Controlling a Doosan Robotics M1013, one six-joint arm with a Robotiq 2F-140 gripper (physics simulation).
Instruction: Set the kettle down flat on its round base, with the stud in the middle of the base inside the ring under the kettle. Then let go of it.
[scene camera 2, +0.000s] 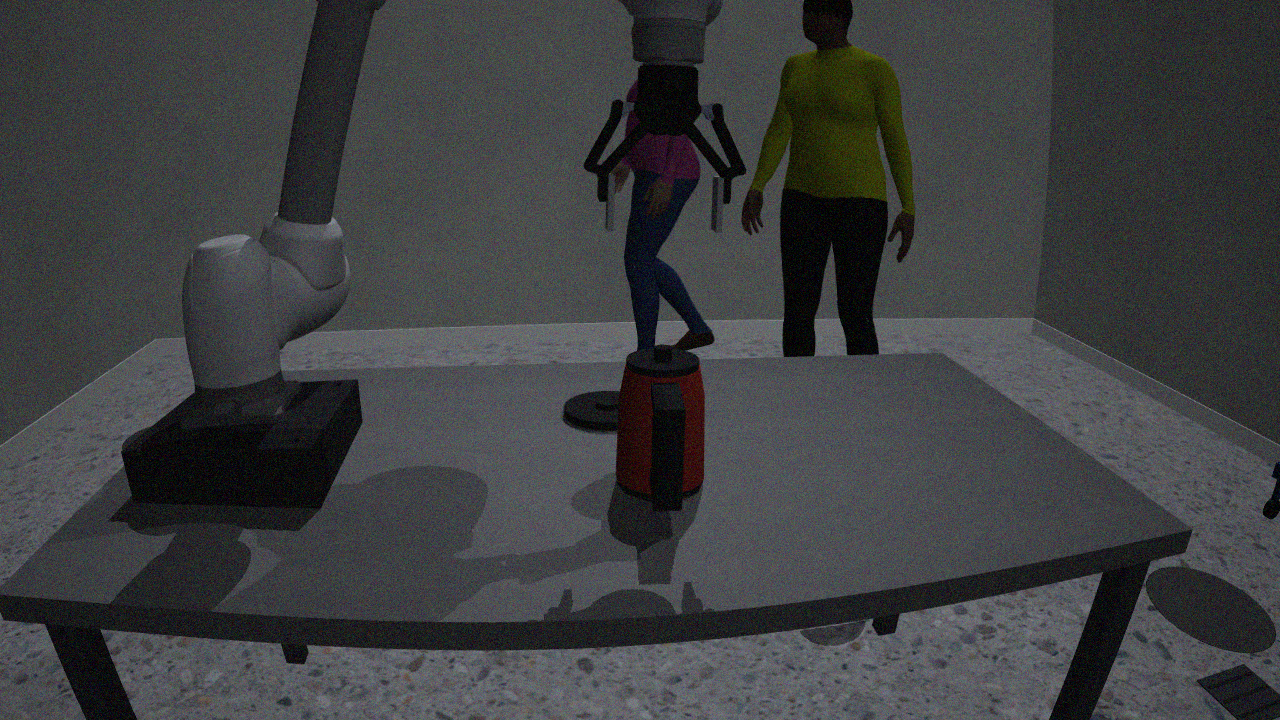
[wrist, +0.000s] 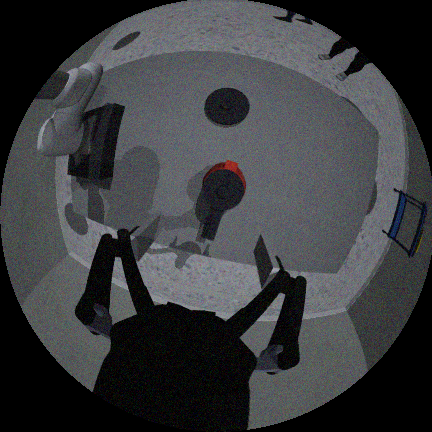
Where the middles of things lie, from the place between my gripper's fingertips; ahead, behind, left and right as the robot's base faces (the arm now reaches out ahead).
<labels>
I see the round black base (scene camera 2: 598, 410) 350 mm below my hand, 290 mm to the left of it and 20 mm behind it.
</labels>
